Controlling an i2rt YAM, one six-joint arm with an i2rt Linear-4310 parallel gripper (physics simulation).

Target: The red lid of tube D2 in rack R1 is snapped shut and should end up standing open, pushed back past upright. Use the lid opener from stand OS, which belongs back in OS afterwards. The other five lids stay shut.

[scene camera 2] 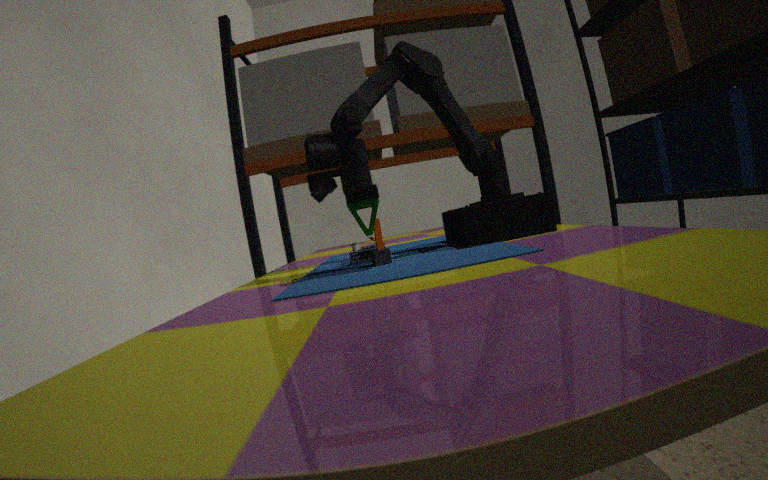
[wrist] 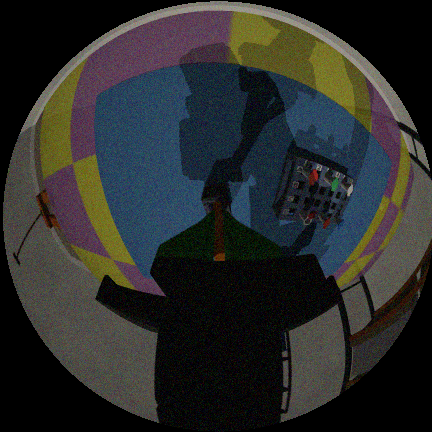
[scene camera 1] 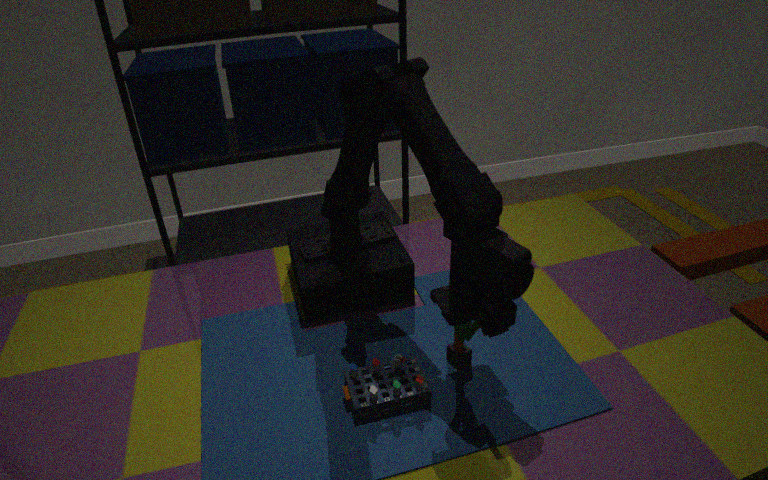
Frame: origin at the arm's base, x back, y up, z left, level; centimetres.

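Where they show: gripper, fingertip midpoint: [scene camera 2: 369, 235] [wrist: 218, 216] [scene camera 1: 463, 339]; arm's base, origin of the base link: [scene camera 2: 494, 202] [scene camera 1: 346, 243].
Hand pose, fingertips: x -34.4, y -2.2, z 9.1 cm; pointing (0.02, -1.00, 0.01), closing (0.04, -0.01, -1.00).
Each offset is from my fingertips to the top centre of the thing. "*": to the spot under its first point. Level surfaces: height alone.
My gripper [scene camera 1: 463, 332] [scene camera 2: 369, 233] [wrist: 218, 216], with green fingers, is shut on the lid opener @[dx +1.7, dy +3.3, dz +0.2 cm] [scene camera 1: 458, 343] [scene camera 2: 378, 234] [wrist: 219, 235], an upright orange bar. Its lower end is at the dark stand OS @[dx +1.6, dy -3.4, dz +0.3 cm] [scene camera 1: 459, 357] [scene camera 2: 382, 257]; how deep it sits is hidden. Rack R1 @[dx +0.0, dy -0.7, dz -14.7 cm] [scene camera 1: 390, 413] [wrist: 284, 187] stands to one side. At D2 the tube's pale ring @[* dx +1.2, dy -0.9, dz -11.2 cm] [scene camera 1: 398, 358] [wrist: 306, 220] shows, with its red lid @[dx +1.3, dy -0.7, dz -10.8 cm] [wrist: 311, 215] standing open beside it. Another red lid @[dx -3.5, dy -1.7, dz -9.9 cm] [wrist: 313, 176], a green lid @[dx -3.0, dy -1.7, dz -13.7 cm] [wrist: 335, 184], a white lid @[dx -2.6, dy -1.7, dz -17.5 cm] [wrist: 349, 189] and a red lid @[dx +2.9, dy -1.7, dz -14.9 cm] [wrist: 327, 223] look shut; the remaining lid is unclear.
A blue mat @[dy -6.6 cm] [scene camera 1: 254, 384] [scene camera 2: 453, 260] lies under the rack and stand on a yellow and purple checked surface. The arm's black base [scene camera 1: 351, 283] [scene camera 2: 498, 223] stands behind. Shelving with blue bins [scene camera 1: 271, 90] is at the back. The light is dim, with arm shadows across the mat.
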